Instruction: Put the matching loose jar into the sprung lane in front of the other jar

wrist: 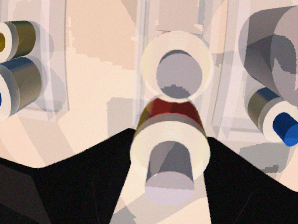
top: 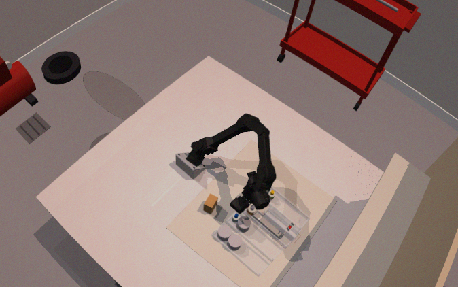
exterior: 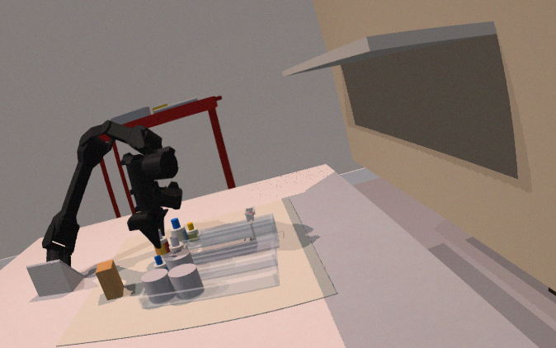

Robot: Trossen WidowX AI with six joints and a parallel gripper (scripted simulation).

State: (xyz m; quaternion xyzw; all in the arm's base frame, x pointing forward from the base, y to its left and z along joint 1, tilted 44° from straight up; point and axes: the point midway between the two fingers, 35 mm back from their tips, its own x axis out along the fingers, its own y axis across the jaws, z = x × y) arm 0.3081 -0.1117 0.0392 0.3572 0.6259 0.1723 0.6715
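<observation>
Right now my gripper tip is 16 cm short of the clear sprung lane, 4 cm above it and 1 cm to the left of it. Also, from my gripper tip: orange box (13 cm behind, 8 cm to the right, 2 cm below); red mark (22 cm ahead, 1 cm to the right, 1 cm above); pusher plate (15 cm ahead, 1 cm below).
</observation>
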